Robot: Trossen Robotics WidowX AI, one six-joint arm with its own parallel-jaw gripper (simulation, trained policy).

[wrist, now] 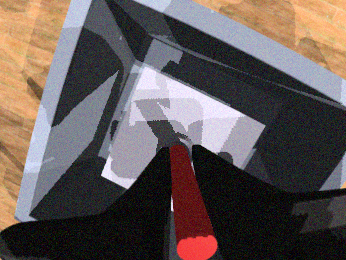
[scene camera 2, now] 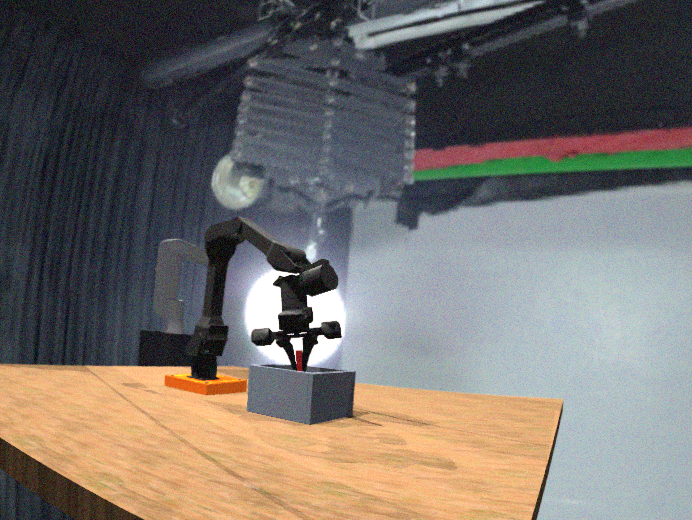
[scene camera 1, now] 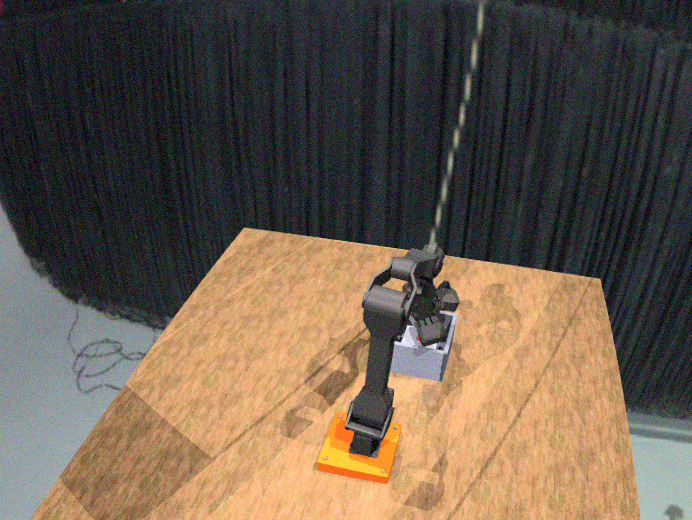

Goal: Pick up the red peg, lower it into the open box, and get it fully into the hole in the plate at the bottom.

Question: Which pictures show the gripper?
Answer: The wrist view, scene camera 2 and scene camera 1: all of them.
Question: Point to a grey box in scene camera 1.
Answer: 416, 361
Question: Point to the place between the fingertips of the gripper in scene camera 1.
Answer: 425, 331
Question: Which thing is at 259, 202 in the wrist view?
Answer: The gripper.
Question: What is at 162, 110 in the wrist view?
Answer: A plate.
